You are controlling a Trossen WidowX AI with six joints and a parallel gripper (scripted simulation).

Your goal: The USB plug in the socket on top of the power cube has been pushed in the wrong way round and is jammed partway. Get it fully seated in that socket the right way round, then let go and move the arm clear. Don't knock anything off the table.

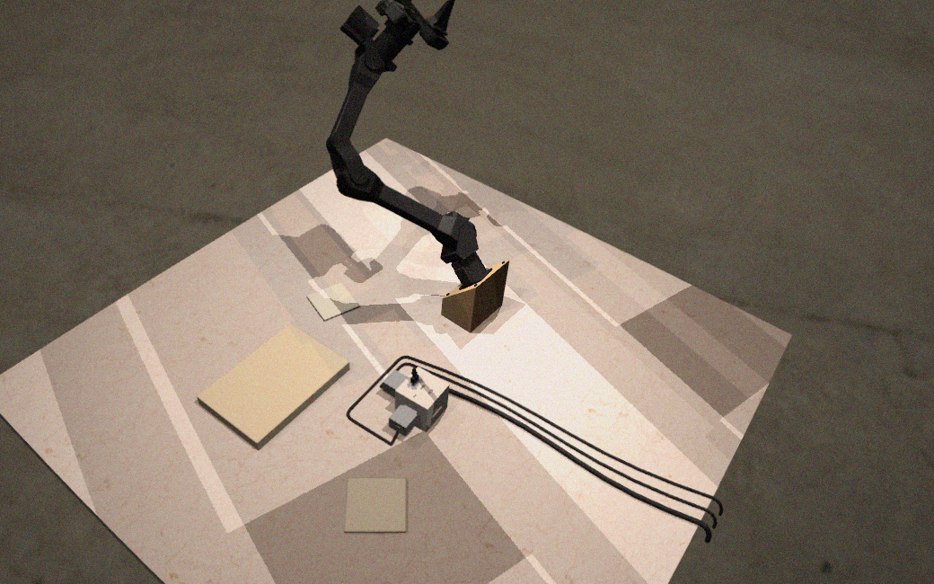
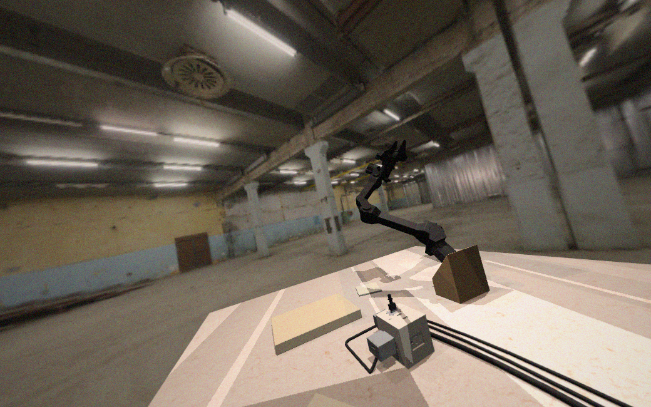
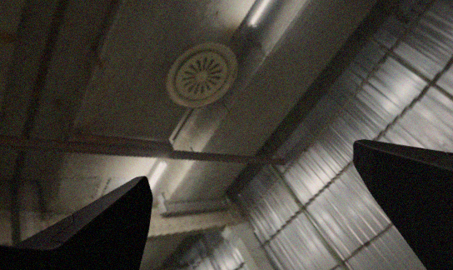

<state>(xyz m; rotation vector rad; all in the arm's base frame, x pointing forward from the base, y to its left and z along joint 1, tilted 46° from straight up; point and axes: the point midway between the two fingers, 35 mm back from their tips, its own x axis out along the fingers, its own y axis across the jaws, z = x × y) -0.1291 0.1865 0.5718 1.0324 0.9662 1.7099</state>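
The black usb plug is 540 mm ahead of my gripper tip, 280 mm to the left of it and 540 mm below it. The rest, counted from my gripper tip: usb socket 540 mm ahead, 290 mm to the left, 570 mm below; tan board 650 mm ahead, 20 mm to the left, 620 mm below.
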